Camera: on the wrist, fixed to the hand. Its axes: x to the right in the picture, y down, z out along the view.
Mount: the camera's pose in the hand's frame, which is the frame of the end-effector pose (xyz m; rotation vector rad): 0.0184 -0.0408 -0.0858 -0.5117 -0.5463 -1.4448
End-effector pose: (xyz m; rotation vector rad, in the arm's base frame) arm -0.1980 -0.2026 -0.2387 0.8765 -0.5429 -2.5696
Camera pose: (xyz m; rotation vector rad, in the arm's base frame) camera -0.1657 -0.1963 -0.3297 -0.1819 -0.5760 2.1537
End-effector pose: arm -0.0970 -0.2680 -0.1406 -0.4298 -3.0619 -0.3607
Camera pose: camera -0.1262 -0.3211 -0.0652 -1.3253 1.9338 0.7299
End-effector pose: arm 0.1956 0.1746 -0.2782 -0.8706 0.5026 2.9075
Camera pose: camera 0.2314 0.1845 -0.3676 -0.1771 -0.6800 1.6969
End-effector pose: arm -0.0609 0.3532 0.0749 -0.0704 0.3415 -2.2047
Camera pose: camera -0.1183 0.3810 0.0022 1.1610 -0.4691 2.3343
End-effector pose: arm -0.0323 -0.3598 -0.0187 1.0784 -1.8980 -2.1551
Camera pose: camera 0.0157 -0.4315 -0.0624 -1.1147 0.1128 1.7745
